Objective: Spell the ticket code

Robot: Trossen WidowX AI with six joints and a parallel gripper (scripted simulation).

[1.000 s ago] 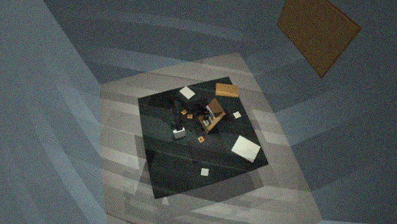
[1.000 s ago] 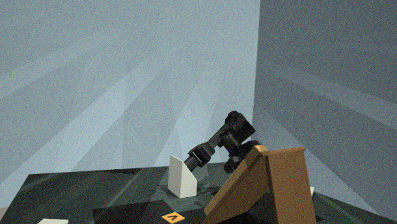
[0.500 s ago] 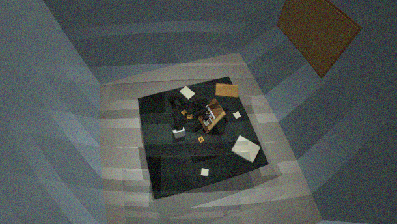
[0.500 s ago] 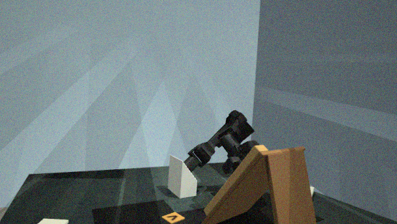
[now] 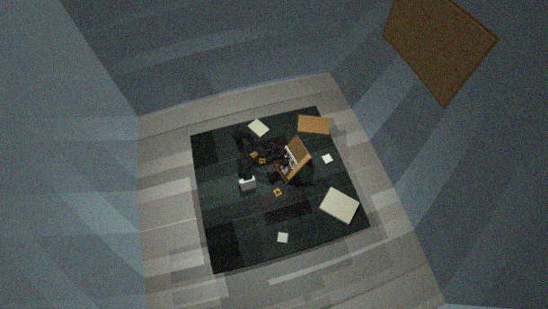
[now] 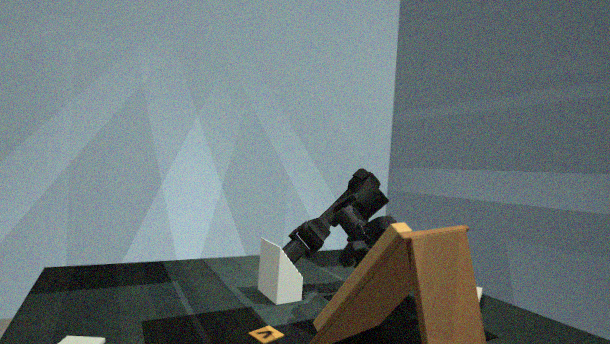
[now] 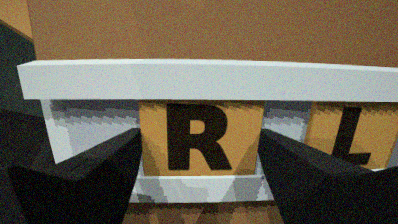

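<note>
Right now the orange letter tile is 8 cm to the right of my gripper tip and 2 cm ahead of it. Round my gripper tip: flat orange panel (37 cm to the left, 33 cm ahead, 15 cm below); then white ticket (9 cm below, 7 cm to the right, 4 cm behind); then yellow letter tile (24 cm to the right, 15 cm below, 13 cm behind).
</note>
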